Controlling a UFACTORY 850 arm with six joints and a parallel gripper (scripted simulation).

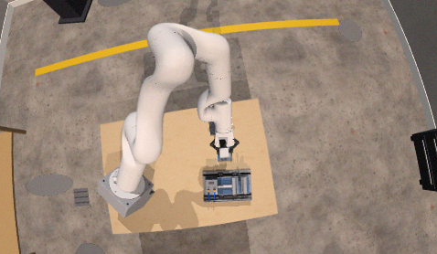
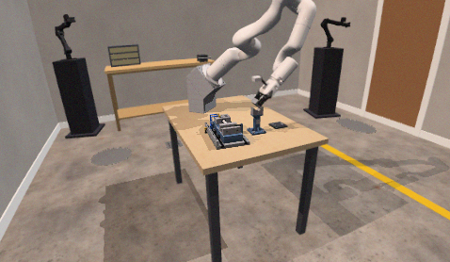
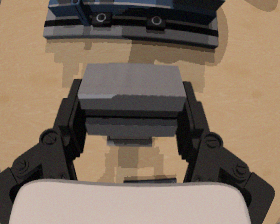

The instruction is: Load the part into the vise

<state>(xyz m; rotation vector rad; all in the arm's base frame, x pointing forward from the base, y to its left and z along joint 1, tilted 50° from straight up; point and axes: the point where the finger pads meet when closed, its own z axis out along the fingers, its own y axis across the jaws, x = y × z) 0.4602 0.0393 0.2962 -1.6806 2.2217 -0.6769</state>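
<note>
The part is right at my hand. The rest, counted from my hand: white cylinder rod: 20 mm ahead, 200 mm to the right, 120 mm below; work stop: 100 mm ahead, 140 mm to the right, 100 mm below; grey vise jaw: 70 mm ahead, 190 mm to the right, 120 mm below.
</note>
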